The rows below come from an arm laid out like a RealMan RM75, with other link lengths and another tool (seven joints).
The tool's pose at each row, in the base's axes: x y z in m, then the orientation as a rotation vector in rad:
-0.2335, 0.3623, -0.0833, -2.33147, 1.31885, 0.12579
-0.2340, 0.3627, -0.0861, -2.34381, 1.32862, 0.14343
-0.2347, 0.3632, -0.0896, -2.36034, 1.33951, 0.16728
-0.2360, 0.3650, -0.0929, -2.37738, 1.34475, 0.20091
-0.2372, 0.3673, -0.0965, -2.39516, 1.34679, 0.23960
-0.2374, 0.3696, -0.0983, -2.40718, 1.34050, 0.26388
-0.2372, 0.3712, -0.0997, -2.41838, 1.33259, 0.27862
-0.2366, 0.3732, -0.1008, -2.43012, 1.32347, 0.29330
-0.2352, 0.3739, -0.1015, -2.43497, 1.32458, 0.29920
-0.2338, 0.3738, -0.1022, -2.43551, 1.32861, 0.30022
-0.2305, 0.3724, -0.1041, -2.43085, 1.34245, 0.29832
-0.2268, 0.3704, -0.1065, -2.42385, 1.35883, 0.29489
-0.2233, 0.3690, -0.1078, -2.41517, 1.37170, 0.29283
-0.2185, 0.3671, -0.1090, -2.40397, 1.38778, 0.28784
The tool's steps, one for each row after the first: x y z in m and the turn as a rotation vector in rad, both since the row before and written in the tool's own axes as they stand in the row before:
0.0002, 0.0012, 0.0026, -0.01974, -0.00204, 0.00526
0.0003, 0.0015, 0.0033, -0.02587, -0.00346, 0.00564
-0.0011, 0.0013, 0.0036, -0.02841, -0.01068, 0.00338
-0.0013, 0.0009, 0.0041, -0.03022, -0.01400, 0.00189
-0.0013, -0.0005, 0.0026, -0.01748, -0.01077, -0.00389
-0.0007, -0.0006, 0.0019, -0.01254, -0.00612, -0.00602
-0.0009, -0.0012, 0.0018, -0.01266, -0.00616, -0.00691
0.0005, -0.0014, 0.0009, -0.00659, -0.00084, 0.00031
0.0011, -0.0010, 0.0006, -0.00201, 0.00096, 0.00263
0.0035, -0.0017, 0.0011, 0.00043, 0.00349, 0.00992
0.0043, -0.0017, 0.0013, 0.00209, 0.00418, 0.01195
0.0034, -0.0021, 0.0006, 0.00380, 0.00156, 0.01030
0.0044, -0.0030, 0.0003, 0.00594, 0.00319, 0.01267

